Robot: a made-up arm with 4 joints.
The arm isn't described. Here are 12 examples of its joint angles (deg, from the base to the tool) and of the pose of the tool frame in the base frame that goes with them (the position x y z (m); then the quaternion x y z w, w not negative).
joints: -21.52 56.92 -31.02 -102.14
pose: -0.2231 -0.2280 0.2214 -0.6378 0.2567 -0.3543 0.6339
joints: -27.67 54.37 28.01 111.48
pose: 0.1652 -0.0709 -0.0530 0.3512 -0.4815 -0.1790 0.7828
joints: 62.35 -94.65 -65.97 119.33
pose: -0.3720 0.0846 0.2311 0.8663 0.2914 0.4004 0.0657
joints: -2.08 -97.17 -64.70 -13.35
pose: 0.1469 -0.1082 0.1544 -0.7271 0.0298 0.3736 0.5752
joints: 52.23 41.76 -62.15 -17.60
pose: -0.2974 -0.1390 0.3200 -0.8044 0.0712 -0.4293 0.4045
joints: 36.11 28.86 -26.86 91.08
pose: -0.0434 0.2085 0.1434 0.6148 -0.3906 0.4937 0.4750
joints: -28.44 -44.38 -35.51 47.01
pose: 0.0972 0.0291 0.2962 0.8829 -0.4632 0.0477 0.0604
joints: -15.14 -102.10 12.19 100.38
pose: -0.2113 0.1685 0.2514 0.9043 0.3937 0.1007 0.1307
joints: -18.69 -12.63 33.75 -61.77
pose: 0.0492 -0.2039 -0.0487 -0.4732 0.4492 0.5785 0.4894
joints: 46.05 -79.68 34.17 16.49
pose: -0.2744 0.1756 0.1068 0.5395 0.5949 -0.5068 0.3132
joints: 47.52 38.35 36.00 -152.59
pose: -0.0768 -0.1354 -0.1838 -0.1151 0.2235 0.5794 0.7753
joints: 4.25 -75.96 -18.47 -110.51
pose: -0.0031 0.0773 -0.1664 -0.0699 0.0474 0.8139 0.5749
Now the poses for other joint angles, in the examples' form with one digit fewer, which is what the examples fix.
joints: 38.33 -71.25 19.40 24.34
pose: -0.184 0.206 0.151 0.728 0.497 -0.426 0.204
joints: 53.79 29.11 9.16 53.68
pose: -0.124 0.182 0.180 0.912 -0.104 0.215 0.333
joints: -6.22 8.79 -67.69 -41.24
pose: -0.194 -0.148 0.319 -0.772 0.268 -0.347 0.460
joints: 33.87 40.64 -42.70 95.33
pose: -0.011 0.184 0.187 0.430 -0.541 0.559 0.459
